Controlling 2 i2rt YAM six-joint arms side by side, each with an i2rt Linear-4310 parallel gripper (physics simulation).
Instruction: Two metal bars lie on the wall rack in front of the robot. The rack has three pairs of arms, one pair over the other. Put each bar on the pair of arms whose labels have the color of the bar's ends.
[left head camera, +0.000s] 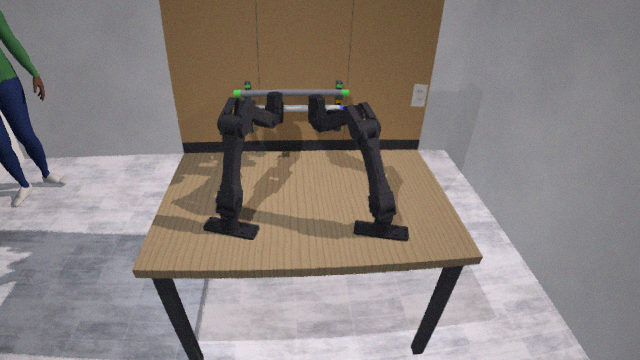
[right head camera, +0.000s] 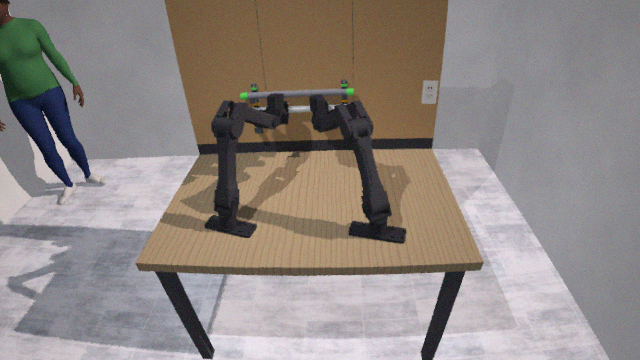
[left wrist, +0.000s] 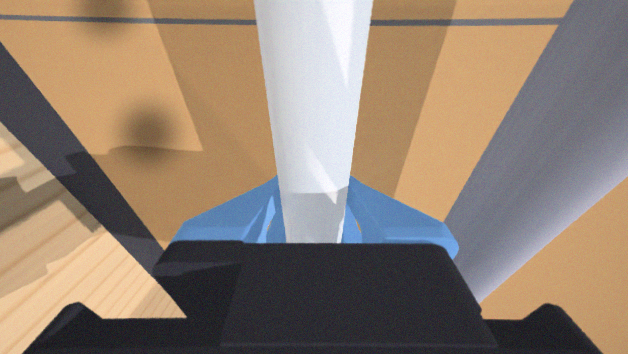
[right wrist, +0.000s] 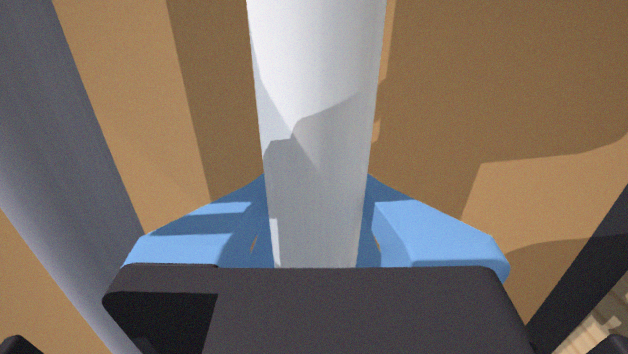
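Where they show: left gripper, fingertip midpoint: (right head camera: 284, 108); left arm's base, origin of the base link: (left head camera: 231, 228) (right head camera: 230, 227); right arm's base, origin of the base link: (left head camera: 381, 231) (right head camera: 377, 232).
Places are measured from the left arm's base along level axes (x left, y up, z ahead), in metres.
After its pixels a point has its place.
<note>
A grey bar with green ends (left head camera: 295, 93) {x -0.096, y 0.321, z 0.560 m} (right head camera: 300, 93) {x -0.098, y 0.324, z 0.562 m} (left wrist: 550, 130) {x 0.041, y 0.308, z 0.526 m} (right wrist: 55, 150) {x -0.223, y 0.308, z 0.602 m} lies level at the top pair of rack arms, which have green labels (left head camera: 339, 85) {x -0.277, y 0.347, z 0.648 m} (right head camera: 344, 85) {x -0.277, y 0.344, z 0.648 m}. A white bar (left head camera: 297, 108) {x -0.105, y 0.249, z 0.563 m} (right head camera: 301, 108) {x -0.097, y 0.252, z 0.562 m} (left wrist: 315, 100) {x 0.045, y 0.248, z 0.519 m} (right wrist: 317, 75) {x -0.241, y 0.245, z 0.601 m} is below it, close to the orange labels (left head camera: 338, 102) {x -0.277, y 0.265, z 0.647 m}. Its blue right end (left head camera: 343, 107) {x -0.298, y 0.248, z 0.675 m} shows in the left head view; its left end is hidden. My left gripper (left wrist: 313, 177) {x -0.002, y 0.239, z 0.582 m} and my right gripper (right wrist: 315, 175) {x -0.172, y 0.241, z 0.634 m} are both shut on the white bar. Whether it touches the rack arms is hidden.
The grey bar runs close beside both grippers. A low rack arm (right head camera: 258, 130) {x 0.097, y 0.158, z 0.485 m} shows below the white bar. The wooden wall panel (left head camera: 305, 45) {x -0.123, y 0.522, z 0.625 m} stands behind the rack, above the table (left head camera: 310, 250) {x -0.303, y 0.000, z -0.035 m}. A person in a green top (right head camera: 37, 55) stands at the left.
</note>
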